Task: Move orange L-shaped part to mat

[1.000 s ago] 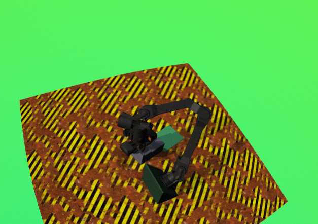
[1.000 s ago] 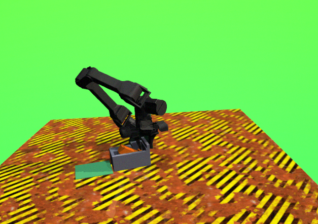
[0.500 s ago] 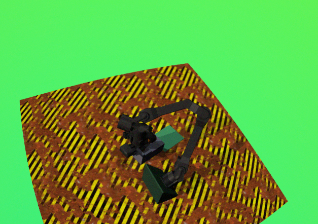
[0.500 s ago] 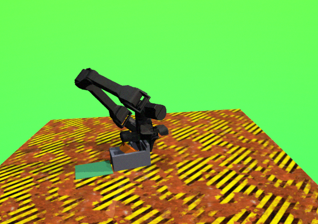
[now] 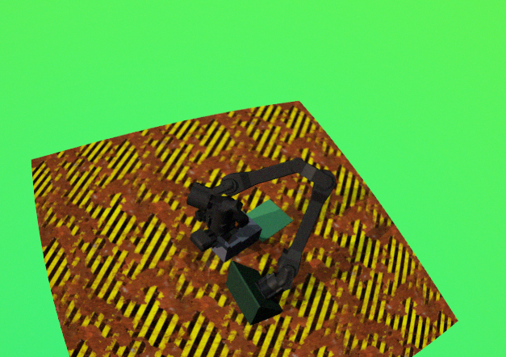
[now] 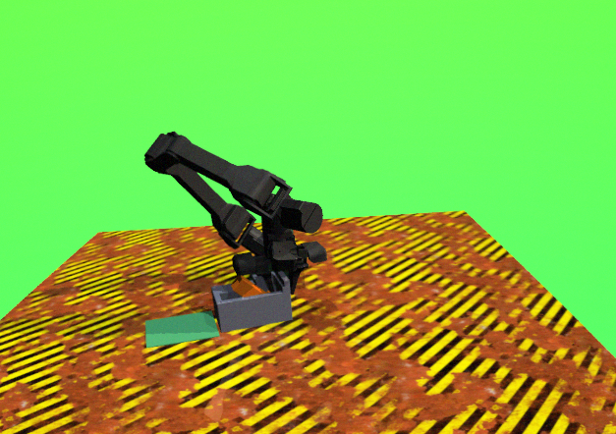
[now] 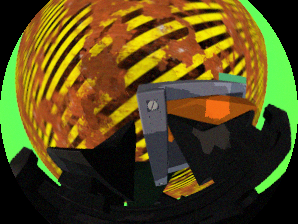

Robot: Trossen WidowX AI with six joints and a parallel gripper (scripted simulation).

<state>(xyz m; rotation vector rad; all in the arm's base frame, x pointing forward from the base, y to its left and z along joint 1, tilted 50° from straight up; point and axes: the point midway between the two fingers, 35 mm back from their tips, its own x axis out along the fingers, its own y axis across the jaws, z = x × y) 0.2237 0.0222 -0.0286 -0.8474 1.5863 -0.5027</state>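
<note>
The orange L-shaped part lies 5 cm to the right of my gripper tip. From my gripper tip the other things lie so: green mat (22 cm to the right, 5 cm below, 5 cm ahead).
</note>
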